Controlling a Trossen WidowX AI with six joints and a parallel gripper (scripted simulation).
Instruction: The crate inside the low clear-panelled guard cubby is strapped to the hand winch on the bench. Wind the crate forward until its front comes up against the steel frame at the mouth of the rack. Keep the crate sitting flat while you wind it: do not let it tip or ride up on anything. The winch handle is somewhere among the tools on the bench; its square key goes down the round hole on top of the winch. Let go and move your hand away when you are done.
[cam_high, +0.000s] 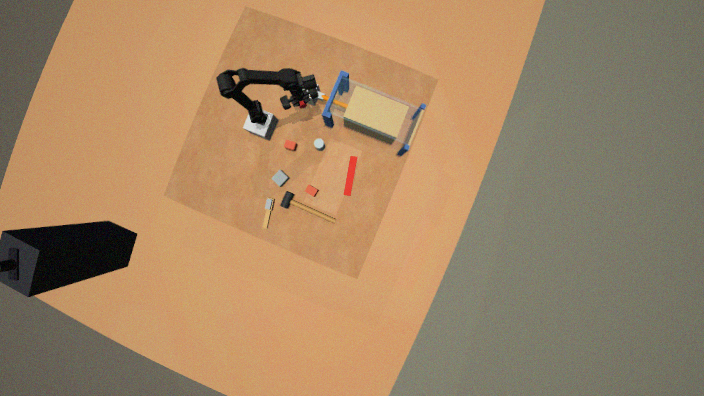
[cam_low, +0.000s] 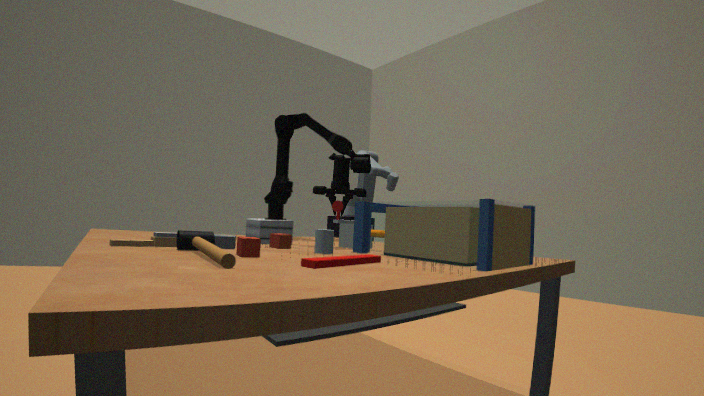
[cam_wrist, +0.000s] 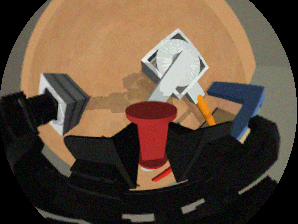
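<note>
The winch handle is 10 mm behind my gripper tip, 40 mm to the left of it and 10 mm below it. Round my gripper tip: red knob 20 mm above; clear-panelled cubby 390 mm ahead, 90 mm to the left; grey hand winch 30 mm behind, 90 mm to the left, 80 mm below.
</note>
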